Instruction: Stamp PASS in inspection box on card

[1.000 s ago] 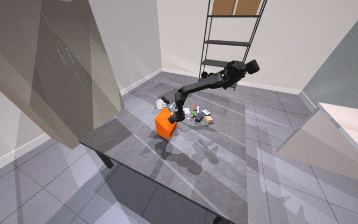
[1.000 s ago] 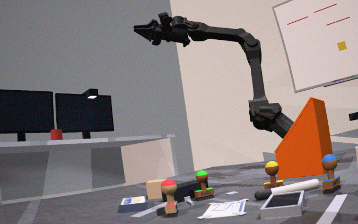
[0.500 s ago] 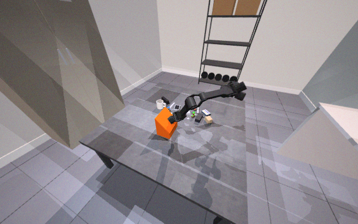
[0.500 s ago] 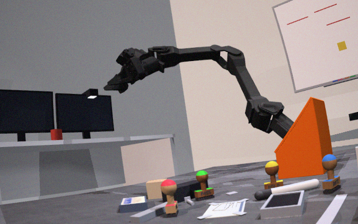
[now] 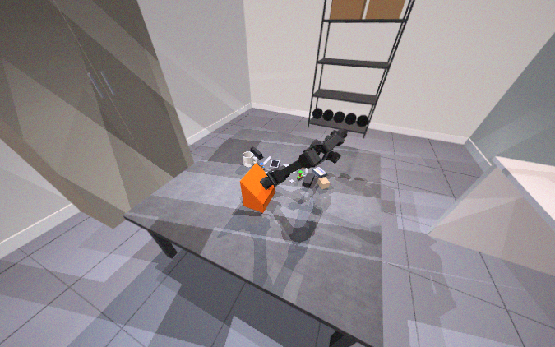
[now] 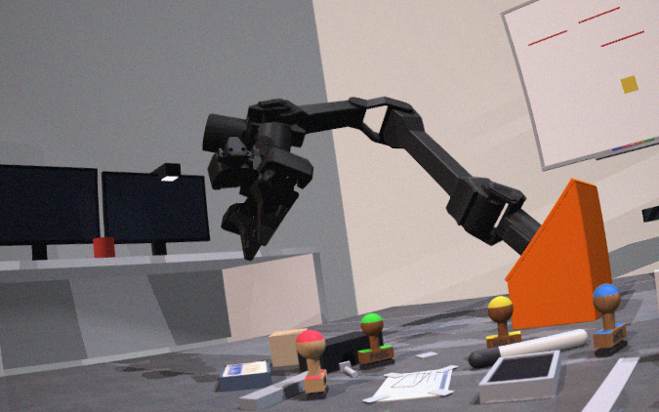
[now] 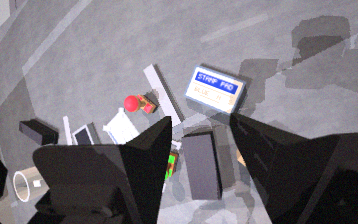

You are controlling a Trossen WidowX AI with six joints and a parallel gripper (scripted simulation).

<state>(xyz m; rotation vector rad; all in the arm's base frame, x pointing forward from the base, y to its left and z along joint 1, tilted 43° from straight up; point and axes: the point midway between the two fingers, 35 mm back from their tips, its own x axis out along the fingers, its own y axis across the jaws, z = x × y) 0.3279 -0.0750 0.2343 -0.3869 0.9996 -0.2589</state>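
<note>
The green-topped pass stamp lies 9 cm behind my gripper tip, 10 cm to the left of it and 14 cm below it. Also, from my gripper tip: black block: 9 cm behind, 4 cm to the left, 14 cm below; then cardboard box: 7 cm behind, 6 cm to the right, 14 cm below; then blue-white box: 4 cm ahead, 15 cm below.
</note>
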